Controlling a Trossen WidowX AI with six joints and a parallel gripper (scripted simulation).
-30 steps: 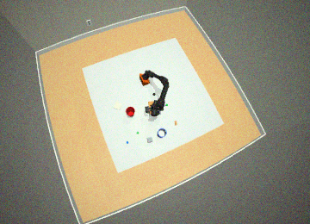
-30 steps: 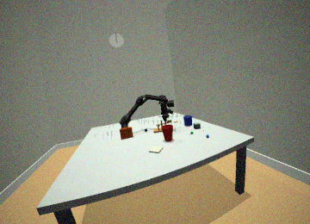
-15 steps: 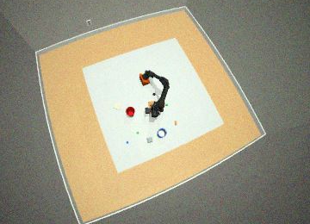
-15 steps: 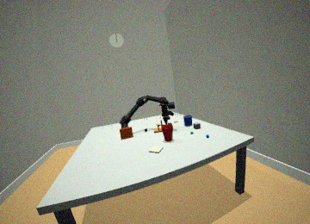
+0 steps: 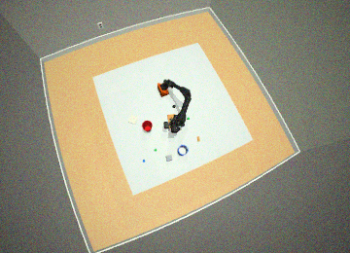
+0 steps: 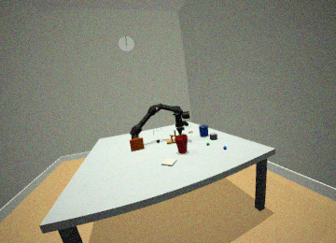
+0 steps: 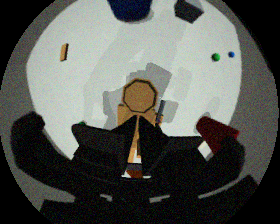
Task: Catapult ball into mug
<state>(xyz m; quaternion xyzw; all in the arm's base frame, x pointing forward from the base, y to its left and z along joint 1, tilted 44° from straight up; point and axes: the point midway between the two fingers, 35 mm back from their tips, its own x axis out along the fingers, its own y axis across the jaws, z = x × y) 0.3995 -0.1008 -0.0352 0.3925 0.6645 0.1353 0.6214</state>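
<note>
Right now the wooden catapult is 3 cm behind my gripper tip and 1 cm to the right of it. From my gripper tip the other things lie so: blue mug: 24 cm ahead, 4 cm to the right, 2 cm below; red cup: 11 cm behind, 22 cm to the right, 2 cm below; dark ball: 19 cm behind, 12 cm to the left, 4 cm below.
</note>
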